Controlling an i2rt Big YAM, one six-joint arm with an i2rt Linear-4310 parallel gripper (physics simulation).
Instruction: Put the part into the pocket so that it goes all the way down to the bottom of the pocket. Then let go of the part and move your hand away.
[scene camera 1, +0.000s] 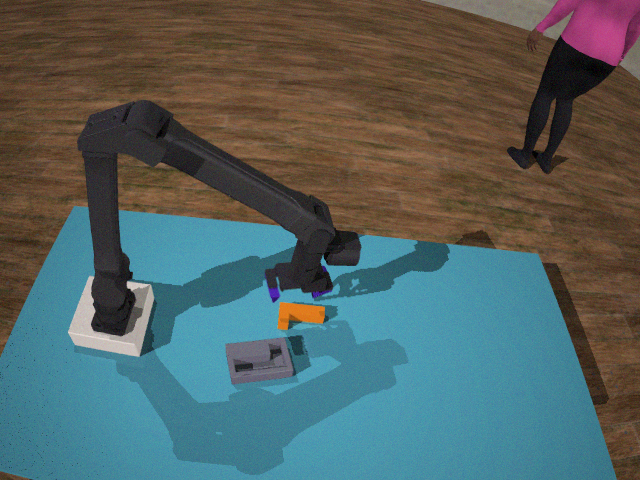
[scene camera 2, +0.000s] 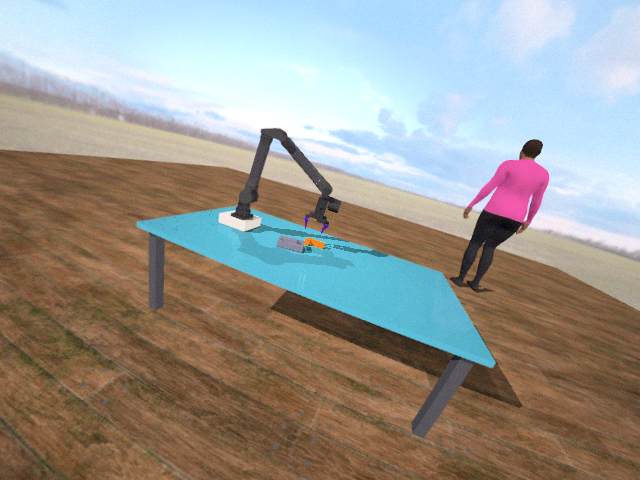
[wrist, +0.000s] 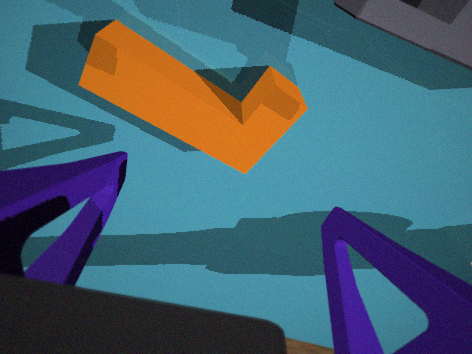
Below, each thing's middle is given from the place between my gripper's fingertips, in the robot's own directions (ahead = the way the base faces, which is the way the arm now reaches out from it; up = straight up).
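Scene:
Grey pocket block (scene camera 1: 252, 361): from my hand, 140 mm to the right, 60 mm behind, 70 mm below. Orange L-shaped part (scene camera 1: 287, 311): my gripper 70 mm above it, 30 mm short of it.

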